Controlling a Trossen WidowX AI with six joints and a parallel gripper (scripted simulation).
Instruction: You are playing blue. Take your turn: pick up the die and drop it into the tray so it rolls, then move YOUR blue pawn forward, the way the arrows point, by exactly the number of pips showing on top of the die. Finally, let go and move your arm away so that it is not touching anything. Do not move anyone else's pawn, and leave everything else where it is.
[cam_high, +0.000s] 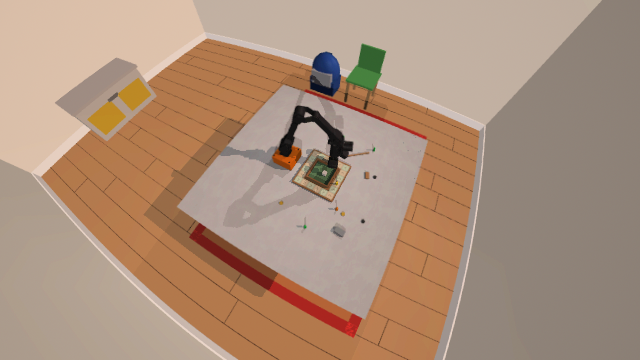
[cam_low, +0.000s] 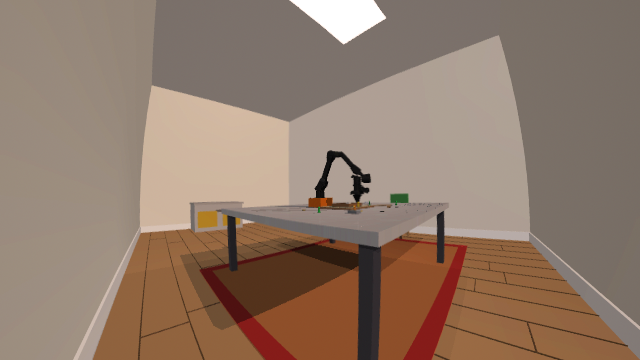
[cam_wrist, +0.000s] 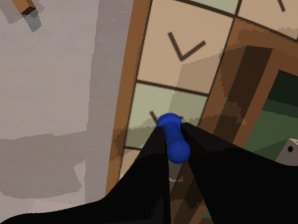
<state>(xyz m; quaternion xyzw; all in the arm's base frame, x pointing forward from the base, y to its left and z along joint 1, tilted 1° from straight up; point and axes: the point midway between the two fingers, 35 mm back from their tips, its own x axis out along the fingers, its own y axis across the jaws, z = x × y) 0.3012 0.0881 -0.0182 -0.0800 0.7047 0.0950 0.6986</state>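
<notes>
Now: the white die 20 mm behind my gripper tip and 110 mm to the right of it. Also, from my gripper tip: wooden stick: 130 mm ahead, 140 mm to the left, 20 mm below; then blue pawn: 10 mm above; then green tray: 30 mm behind, 110 mm to the right, 20 mm below.
</notes>
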